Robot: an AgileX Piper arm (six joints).
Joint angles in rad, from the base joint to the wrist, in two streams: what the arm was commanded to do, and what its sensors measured. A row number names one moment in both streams.
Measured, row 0: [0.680, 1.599, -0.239, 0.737, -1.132, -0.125]
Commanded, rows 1 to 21: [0.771, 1.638, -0.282, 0.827, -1.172, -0.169]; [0.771, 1.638, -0.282, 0.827, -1.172, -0.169]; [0.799, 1.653, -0.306, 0.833, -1.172, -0.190]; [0.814, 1.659, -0.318, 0.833, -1.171, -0.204]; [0.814, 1.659, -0.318, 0.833, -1.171, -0.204]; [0.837, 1.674, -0.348, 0.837, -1.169, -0.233]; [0.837, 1.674, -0.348, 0.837, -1.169, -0.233]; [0.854, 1.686, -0.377, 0.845, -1.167, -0.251]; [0.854, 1.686, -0.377, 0.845, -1.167, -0.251]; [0.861, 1.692, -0.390, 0.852, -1.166, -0.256]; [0.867, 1.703, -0.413, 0.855, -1.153, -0.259]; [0.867, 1.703, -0.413, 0.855, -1.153, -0.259]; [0.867, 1.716, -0.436, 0.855, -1.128, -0.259]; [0.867, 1.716, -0.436, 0.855, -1.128, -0.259]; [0.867, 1.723, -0.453, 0.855, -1.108, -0.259]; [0.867, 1.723, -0.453, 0.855, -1.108, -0.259]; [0.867, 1.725, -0.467, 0.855, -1.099, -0.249]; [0.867, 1.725, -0.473, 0.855, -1.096, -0.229]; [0.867, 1.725, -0.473, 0.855, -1.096, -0.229]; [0.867, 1.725, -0.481, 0.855, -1.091, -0.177]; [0.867, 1.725, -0.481, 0.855, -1.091, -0.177]
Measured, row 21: [0.864, 1.721, -0.462, 0.857, -1.103, -0.231]
